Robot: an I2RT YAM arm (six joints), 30 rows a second.
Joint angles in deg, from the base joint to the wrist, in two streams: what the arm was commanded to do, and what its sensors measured. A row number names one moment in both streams.
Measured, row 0:
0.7 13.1 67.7 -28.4 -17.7 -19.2
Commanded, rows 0 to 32:
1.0 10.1 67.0 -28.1 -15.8 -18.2
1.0 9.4 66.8 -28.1 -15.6 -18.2
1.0 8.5 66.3 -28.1 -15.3 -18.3
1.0 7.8 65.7 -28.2 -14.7 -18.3
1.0 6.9 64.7 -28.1 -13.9 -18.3
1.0 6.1 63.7 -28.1 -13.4 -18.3
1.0 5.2 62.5 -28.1 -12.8 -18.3
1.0 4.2 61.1 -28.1 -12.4 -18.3
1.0 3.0 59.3 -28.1 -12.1 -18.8
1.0 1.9 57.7 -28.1 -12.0 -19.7
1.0 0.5 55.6 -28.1 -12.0 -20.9
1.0 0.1 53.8 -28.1 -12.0 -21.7
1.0 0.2 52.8 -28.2 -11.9 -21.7
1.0 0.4 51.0 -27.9 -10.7 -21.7
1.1 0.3 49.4 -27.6 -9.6 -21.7
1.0 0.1 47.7 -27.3 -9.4 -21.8
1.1 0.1 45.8 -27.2 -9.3 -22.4
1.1 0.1 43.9 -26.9 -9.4 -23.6
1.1 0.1 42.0 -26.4 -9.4 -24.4
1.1 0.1 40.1 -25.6 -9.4 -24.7
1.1 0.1 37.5 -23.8 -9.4 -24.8
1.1 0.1 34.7 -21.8 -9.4 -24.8
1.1 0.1 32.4 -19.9 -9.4 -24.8
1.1 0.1 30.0 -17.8 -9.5 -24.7
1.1 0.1 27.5 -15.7 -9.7 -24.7
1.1 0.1 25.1 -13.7 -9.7 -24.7
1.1 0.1 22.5 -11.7 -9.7 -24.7
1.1 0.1 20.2 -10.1 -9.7 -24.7
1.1 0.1 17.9 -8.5 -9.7 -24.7
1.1 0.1 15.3 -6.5 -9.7 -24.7
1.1 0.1 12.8 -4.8 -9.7 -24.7
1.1 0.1 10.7 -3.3 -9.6 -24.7
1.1 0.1 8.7 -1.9 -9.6 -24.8
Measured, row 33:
0.7 0.5 12.9 -4.3 -10.2 -24.3
